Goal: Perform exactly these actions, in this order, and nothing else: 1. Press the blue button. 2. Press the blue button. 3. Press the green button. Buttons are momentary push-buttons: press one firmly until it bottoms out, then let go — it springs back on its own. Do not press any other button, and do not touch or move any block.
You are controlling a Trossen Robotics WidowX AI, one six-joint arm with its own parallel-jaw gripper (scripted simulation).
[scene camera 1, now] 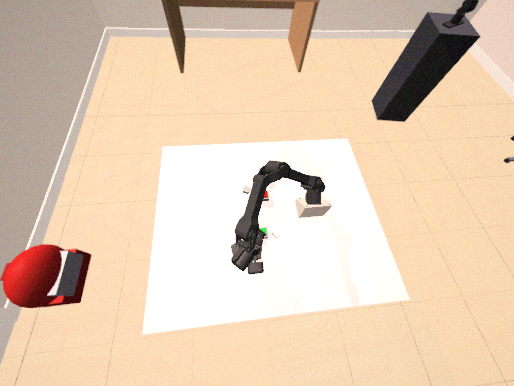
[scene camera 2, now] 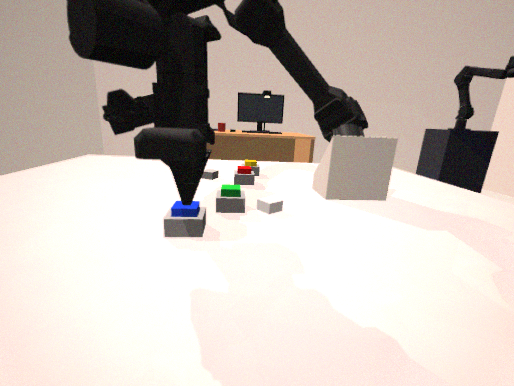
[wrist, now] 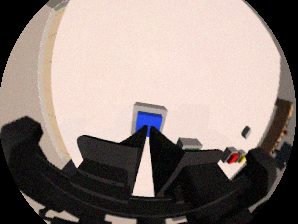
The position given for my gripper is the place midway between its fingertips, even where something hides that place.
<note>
I see my gripper [scene camera 2: 187,204].
My gripper also shows in the wrist view [wrist: 148,128].
</note>
